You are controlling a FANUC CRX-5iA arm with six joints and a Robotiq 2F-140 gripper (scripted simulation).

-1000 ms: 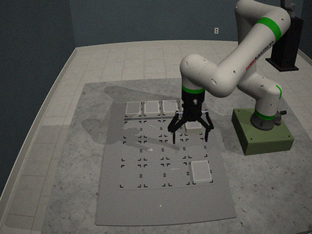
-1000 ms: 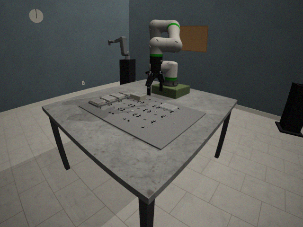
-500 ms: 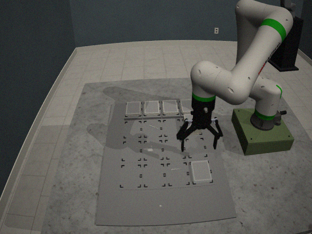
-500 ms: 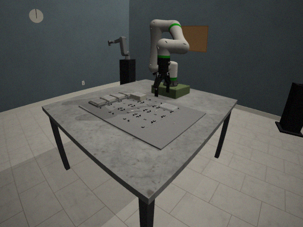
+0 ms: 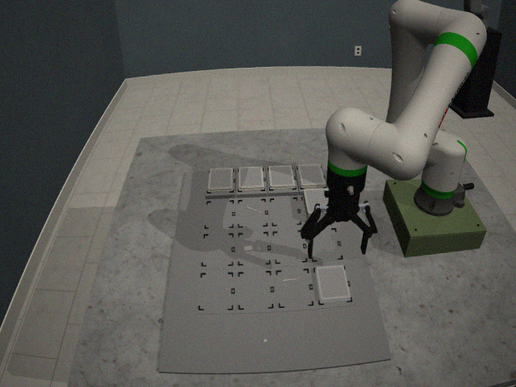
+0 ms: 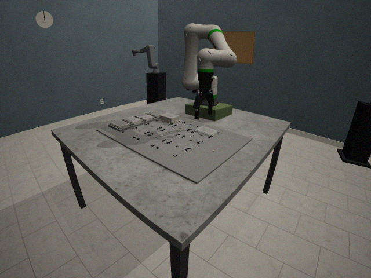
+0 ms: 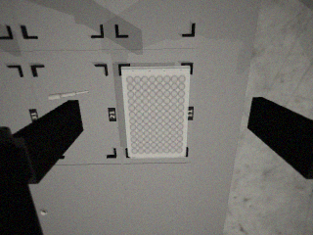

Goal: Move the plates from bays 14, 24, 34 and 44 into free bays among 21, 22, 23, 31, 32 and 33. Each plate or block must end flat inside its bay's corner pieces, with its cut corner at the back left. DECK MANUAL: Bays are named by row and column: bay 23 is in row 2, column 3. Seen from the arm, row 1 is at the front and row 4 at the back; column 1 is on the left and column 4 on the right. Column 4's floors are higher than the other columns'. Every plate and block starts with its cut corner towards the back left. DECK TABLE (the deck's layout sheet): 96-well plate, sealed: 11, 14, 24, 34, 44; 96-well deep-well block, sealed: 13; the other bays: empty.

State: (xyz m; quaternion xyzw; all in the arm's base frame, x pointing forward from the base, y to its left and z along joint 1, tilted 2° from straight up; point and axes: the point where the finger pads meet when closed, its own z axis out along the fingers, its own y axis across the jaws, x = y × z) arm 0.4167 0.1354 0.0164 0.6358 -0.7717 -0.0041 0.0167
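The sealed deep-well block lies 50 mm behind my hand, 290 mm to the right of it and 80 mm below it. Round my hand: white pointed piece 120 mm ahead, 20 mm to the right, 100 mm below.
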